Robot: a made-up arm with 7 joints.
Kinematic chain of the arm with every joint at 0, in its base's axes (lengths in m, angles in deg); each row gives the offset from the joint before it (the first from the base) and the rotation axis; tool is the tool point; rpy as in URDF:
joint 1: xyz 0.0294 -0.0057 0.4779 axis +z
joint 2: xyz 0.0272 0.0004 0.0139 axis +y
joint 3: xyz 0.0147 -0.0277 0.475 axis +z
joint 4: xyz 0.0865 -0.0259 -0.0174 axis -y
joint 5: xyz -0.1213 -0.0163 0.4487 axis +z
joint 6: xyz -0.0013 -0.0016 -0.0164 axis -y
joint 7: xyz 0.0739 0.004 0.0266 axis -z
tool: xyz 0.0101 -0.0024 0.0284 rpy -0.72 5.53 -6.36
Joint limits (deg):
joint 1: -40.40..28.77
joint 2: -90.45..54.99
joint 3: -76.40..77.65
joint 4: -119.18..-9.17
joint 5: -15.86..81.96
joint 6: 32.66..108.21
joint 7: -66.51..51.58
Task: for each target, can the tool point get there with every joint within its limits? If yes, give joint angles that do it. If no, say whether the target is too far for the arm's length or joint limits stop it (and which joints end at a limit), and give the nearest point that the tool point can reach.
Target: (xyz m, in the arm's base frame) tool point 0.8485 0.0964 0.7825
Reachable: yes | joints -6.70 23.76 24.14 -89.88 50.30 50.45 -30.56
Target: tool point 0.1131 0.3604 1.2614
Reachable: yes | joints -14.37 -41.37 45.88 -88.93 29.60 65.58 24.82
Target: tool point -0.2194 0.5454 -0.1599
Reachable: no: joint limits stop it (at a limit: joint 1, joint 2, joint 4, joint 6) | nearest point 0.2439 0.5917 0.3276 | short by 0.674 m
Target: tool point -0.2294 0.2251 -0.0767
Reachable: no: joint limits stop it (at a limit: joint 1, joint 2, joint 4, joint 6) | nearest point 0.2870 0.5669 0.2906 | short by 0.720 m
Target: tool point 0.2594 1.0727 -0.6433
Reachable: no: too far | nearest point 0.3964 0.5518 0.2371 | short by 1.032 m
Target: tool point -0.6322 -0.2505 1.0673
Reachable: yes | joints -27.53 -66.10 -52.06 -79.80 35.17 71.96 22.02
